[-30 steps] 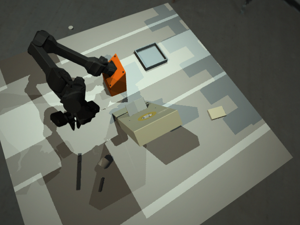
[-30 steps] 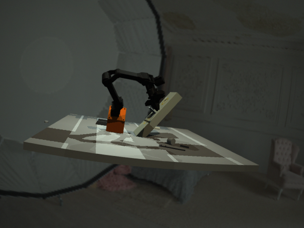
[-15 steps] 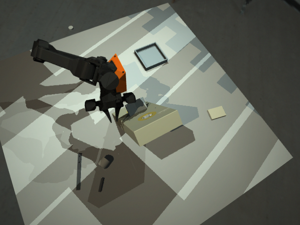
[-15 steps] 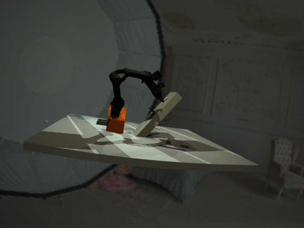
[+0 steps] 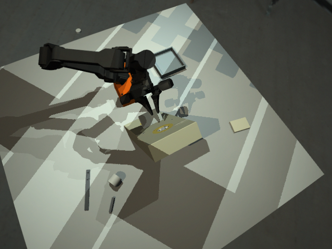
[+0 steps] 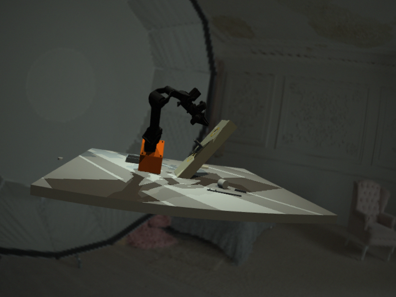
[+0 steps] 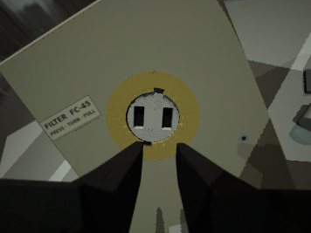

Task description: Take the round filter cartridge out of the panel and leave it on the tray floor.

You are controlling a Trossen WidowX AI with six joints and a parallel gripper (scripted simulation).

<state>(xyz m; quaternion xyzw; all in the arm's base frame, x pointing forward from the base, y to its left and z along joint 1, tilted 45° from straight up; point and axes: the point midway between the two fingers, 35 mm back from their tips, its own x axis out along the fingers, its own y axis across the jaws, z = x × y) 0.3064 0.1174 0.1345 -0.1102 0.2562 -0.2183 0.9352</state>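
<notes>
Now: gripper tip 60 mm short of the round filter cartridge and 40 mm above it. Round my gripper tip: beige card: 430 mm to the left, 310 mm below, 130 mm ahead; then grey square tray: 380 mm behind, 310 mm below, 300 mm to the left.
</notes>
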